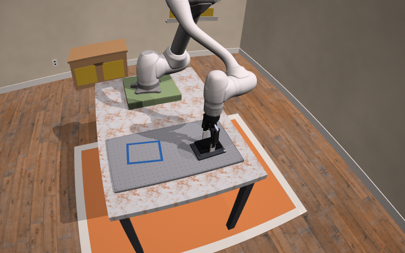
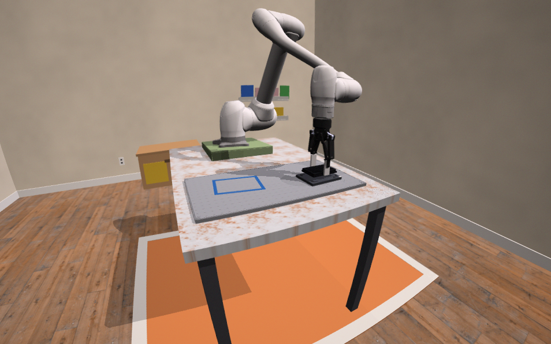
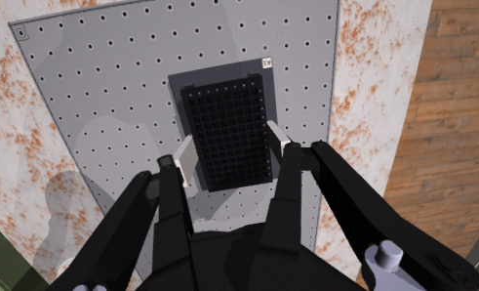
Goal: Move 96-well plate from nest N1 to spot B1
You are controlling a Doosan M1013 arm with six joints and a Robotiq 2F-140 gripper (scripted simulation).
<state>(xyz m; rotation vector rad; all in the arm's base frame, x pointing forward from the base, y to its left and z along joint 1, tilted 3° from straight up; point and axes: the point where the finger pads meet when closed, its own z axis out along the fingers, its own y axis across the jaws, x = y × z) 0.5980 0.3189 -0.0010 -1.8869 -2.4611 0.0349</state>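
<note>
Right now the dark plate nest is 5 cm below my hand. Round my hand: black 96-well plate: 2 cm below.
</note>
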